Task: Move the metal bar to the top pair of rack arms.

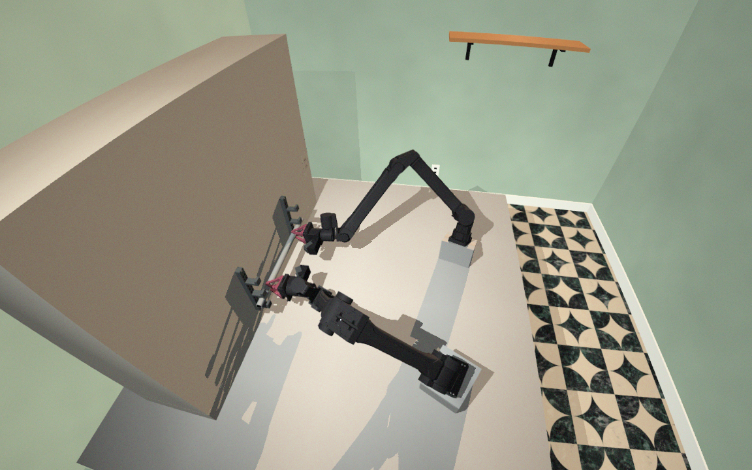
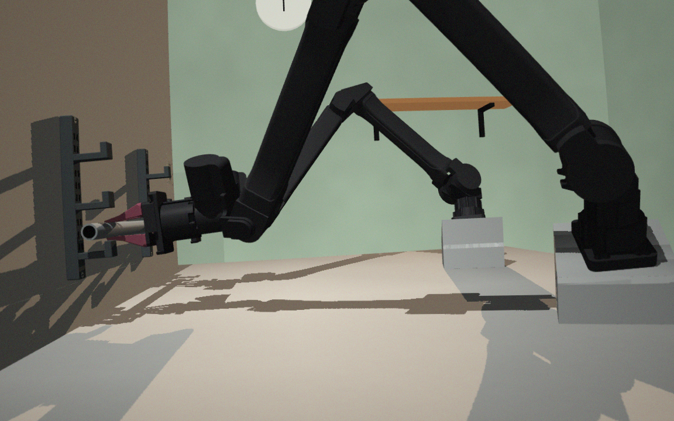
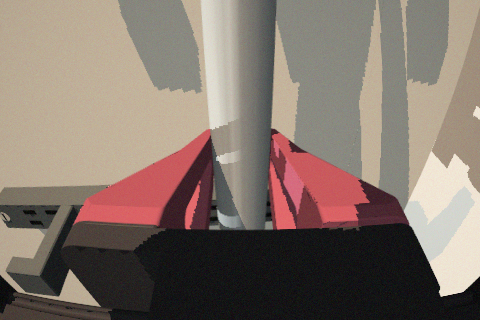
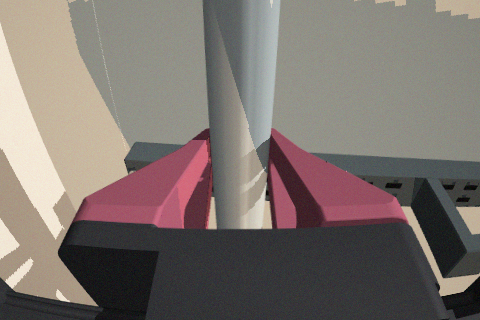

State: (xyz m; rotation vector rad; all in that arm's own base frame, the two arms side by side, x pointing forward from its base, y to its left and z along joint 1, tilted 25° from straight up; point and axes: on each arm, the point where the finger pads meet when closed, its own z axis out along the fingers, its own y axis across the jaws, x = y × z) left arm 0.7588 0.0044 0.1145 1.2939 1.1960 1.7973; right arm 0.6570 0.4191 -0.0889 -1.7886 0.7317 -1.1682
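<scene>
The grey metal bar is 1 cm behind my right hand and 15 cm to the left of it. The rest, counted from my right hand: tall tan wall panel 18 cm ahead, 20 cm to the left, 30 cm above.
Now: left hand 1 cm short of the grey metal bar and 15 cm to the left of it. Round my left hand: tall tan wall panel: 20 cm ahead, 10 cm to the right, 30 cm above.
</scene>
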